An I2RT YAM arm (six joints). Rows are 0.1 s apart.
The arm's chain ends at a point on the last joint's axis. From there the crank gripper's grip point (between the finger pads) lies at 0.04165 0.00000 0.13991 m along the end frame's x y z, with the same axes.
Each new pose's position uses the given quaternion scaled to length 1; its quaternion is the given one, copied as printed.
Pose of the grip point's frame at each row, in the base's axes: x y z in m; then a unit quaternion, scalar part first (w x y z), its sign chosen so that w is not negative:
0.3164, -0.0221, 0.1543, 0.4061, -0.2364, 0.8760, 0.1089
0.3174, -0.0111, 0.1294, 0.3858, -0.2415, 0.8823, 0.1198
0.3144, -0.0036, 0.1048, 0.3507, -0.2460, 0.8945, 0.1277
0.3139, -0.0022, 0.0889, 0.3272, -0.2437, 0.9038, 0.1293
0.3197, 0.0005, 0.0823, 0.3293, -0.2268, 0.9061, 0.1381
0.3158, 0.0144, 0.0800, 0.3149, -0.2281, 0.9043, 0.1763
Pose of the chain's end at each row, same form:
0.2473, -0.0621, 0.2765, 0.4061, -0.2364, 0.8760, 0.1089
0.2546, -0.0529, 0.2544, 0.3858, -0.2415, 0.8823, 0.1198
0.2618, -0.0451, 0.2345, 0.3507, -0.2460, 0.8945, 0.1277
0.2678, -0.0424, 0.2214, 0.3272, -0.2437, 0.9038, 0.1293
0.2733, -0.0421, 0.2140, 0.3293, -0.2268, 0.9061, 0.1381
0.2764, -0.0378, 0.2105, 0.3149, -0.2281, 0.9043, 0.1763

